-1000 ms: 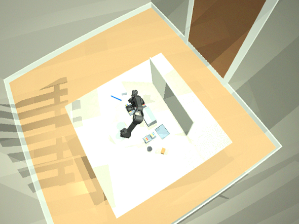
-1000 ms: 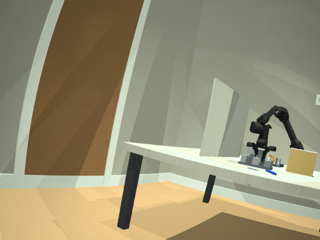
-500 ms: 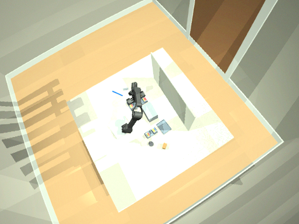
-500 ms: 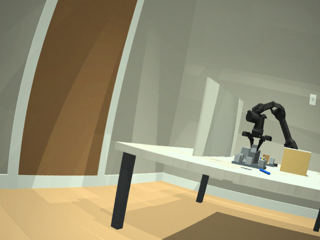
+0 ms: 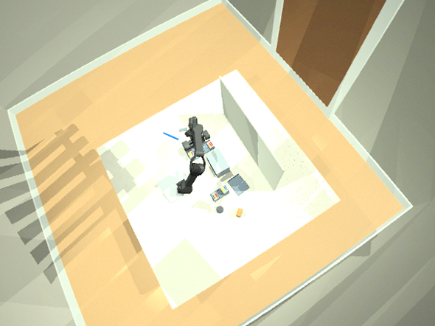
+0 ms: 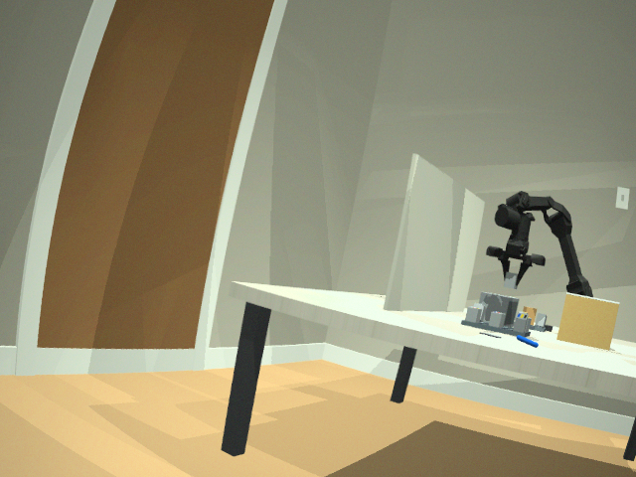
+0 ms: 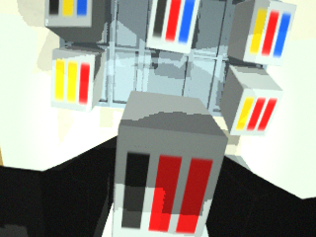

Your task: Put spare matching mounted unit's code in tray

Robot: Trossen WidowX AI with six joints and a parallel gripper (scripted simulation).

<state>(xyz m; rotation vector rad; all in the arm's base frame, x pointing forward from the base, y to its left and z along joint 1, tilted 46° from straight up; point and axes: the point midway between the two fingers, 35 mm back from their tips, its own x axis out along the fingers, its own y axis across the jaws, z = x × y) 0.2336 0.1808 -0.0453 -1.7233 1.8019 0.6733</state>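
Now: gripper tip 350 mm to the left of the blue-grey tray, 130 mm above it and 90 mm short of it. From my gripper tip the other things lie so: grey rack (130 mm below, 30 mm to the left, 10 mm ahead); then blue pen (250 mm to the left, 130 mm below, 120 mm behind); then grey spare block (20 mm above).
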